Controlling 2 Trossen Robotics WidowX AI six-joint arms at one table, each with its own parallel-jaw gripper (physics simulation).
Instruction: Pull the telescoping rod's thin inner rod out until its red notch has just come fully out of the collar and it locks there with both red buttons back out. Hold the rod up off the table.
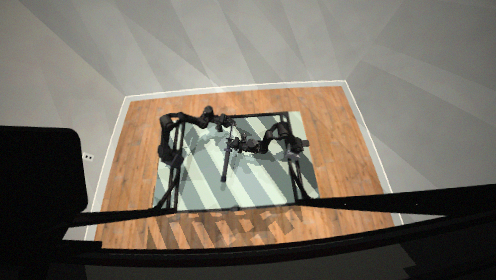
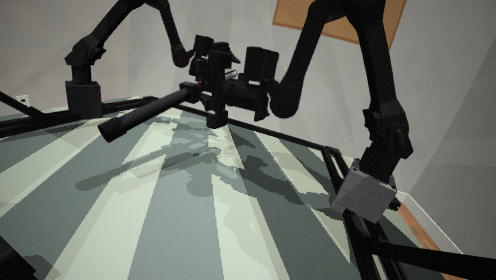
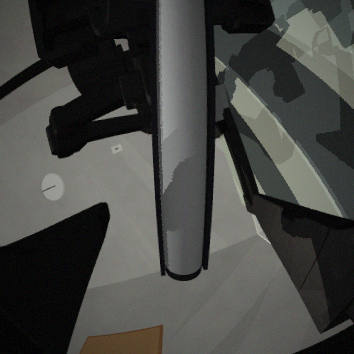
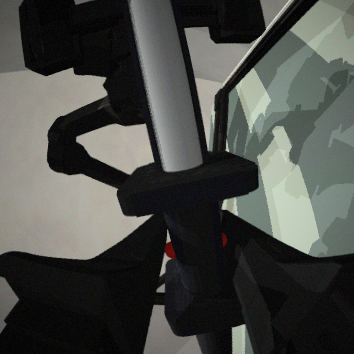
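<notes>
The telescoping rod is held up off the table. Its thick dark outer tube (image 1: 226, 164) (image 2: 149, 106) ends in a collar (image 2: 191, 89) (image 4: 186, 186), and the thin silver inner rod (image 1: 231, 133) (image 2: 230, 74) (image 3: 182, 123) (image 4: 168, 105) sticks out of that. My right gripper (image 1: 230, 144) (image 4: 193, 215) is shut on the rod just behind the collar. The two red buttons (image 4: 170, 249) (image 4: 224, 239) peek out beside its fingers. My left gripper (image 1: 231, 123) (image 3: 182, 205) is open, with its fingers on either side of the inner rod's free end and not touching it.
The striped grey-green table top (image 1: 263, 180) (image 2: 177, 222) is bounded by black frame rails (image 1: 292, 178) (image 2: 274, 133). A grey box (image 1: 292, 153) (image 2: 361, 194) sits at the right arm's base. Wooden floor (image 1: 344, 139) surrounds the table.
</notes>
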